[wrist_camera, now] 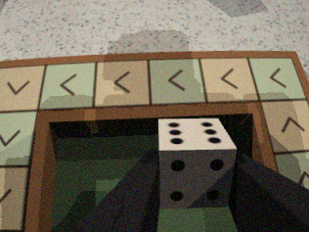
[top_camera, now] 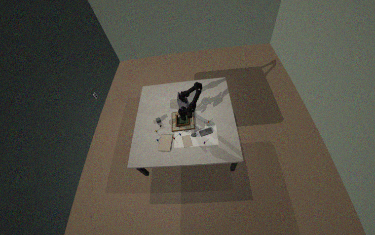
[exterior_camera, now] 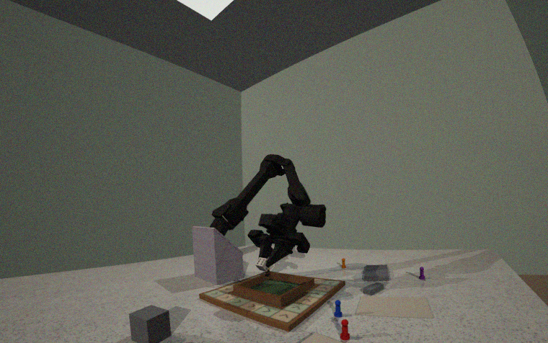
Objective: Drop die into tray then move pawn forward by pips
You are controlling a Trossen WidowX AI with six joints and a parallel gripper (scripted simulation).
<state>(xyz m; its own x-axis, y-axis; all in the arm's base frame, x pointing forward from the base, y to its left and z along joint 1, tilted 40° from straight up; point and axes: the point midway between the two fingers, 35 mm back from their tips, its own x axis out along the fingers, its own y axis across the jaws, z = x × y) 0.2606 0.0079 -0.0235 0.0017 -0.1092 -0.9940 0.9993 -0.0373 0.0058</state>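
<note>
The white die lies right at my gripper tip. From my gripper tip the other things lie so: green dice tray (8 cm below, 3 cm to the left, 1 cm ahead); yellow pawn (14 cm to the left, 10 cm behind, 6 cm below); red pawn (25 cm ahead, 8 cm to the right, 7 cm below).
</note>
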